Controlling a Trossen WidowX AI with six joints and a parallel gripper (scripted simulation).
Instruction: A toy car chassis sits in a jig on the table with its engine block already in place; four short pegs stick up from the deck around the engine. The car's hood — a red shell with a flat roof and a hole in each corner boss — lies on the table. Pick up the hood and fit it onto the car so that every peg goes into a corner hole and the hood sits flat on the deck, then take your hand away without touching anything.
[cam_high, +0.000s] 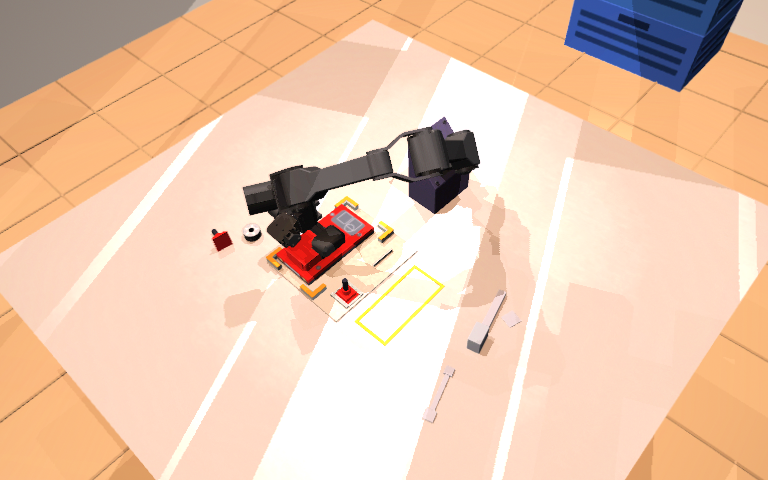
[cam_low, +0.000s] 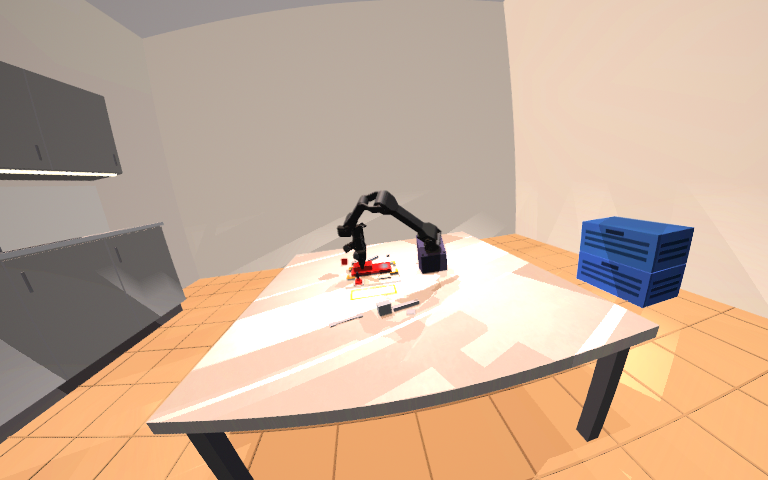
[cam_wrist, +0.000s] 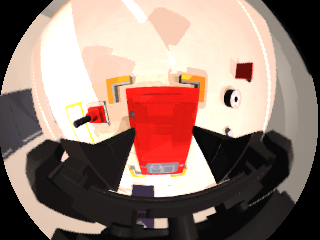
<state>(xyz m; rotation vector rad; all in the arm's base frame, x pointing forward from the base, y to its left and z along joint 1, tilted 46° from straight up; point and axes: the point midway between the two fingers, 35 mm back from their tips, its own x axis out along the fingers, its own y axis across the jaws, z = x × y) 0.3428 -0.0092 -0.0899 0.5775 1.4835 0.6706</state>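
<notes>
Now: the red hood right at my gripper tip. Round my gripper tip: white wheel 60 mm ahead, 150 mm to the right, 30 mm below; white engine block 10 mm below.
</notes>
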